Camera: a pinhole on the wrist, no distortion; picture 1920 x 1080 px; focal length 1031.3 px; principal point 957.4 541.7 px. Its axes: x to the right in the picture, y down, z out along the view. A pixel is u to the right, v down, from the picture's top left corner.
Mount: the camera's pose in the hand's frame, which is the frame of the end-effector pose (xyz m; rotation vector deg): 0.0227 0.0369 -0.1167 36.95 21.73 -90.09
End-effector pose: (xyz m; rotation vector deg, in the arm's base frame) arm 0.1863 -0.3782 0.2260 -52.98 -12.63 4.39
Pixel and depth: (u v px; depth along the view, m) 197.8 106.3 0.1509
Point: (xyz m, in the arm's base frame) 0.1102 -0.3157 0.2167
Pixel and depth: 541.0 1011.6 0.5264
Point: 0.2448 -0.0744 0.6254
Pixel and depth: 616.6 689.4 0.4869
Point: 0.1068 -0.1657 0.5494
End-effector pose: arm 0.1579 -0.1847 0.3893 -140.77 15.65 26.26
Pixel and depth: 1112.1 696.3 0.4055
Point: 0.2005 0.1243 0.3956
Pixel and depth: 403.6 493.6 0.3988
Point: 0.0239 0.0398 0.1868
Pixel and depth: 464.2 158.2 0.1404
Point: 0.0986 -0.1738 0.3826
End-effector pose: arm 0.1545 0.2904 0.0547 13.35 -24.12 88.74
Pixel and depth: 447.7 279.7 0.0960
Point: 0.1367 0.2810 0.0306
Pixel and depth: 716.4 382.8 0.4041
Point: 0.2495 0.0877 0.2508
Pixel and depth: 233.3 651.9 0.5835
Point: 0.0778 0.0353 0.5897
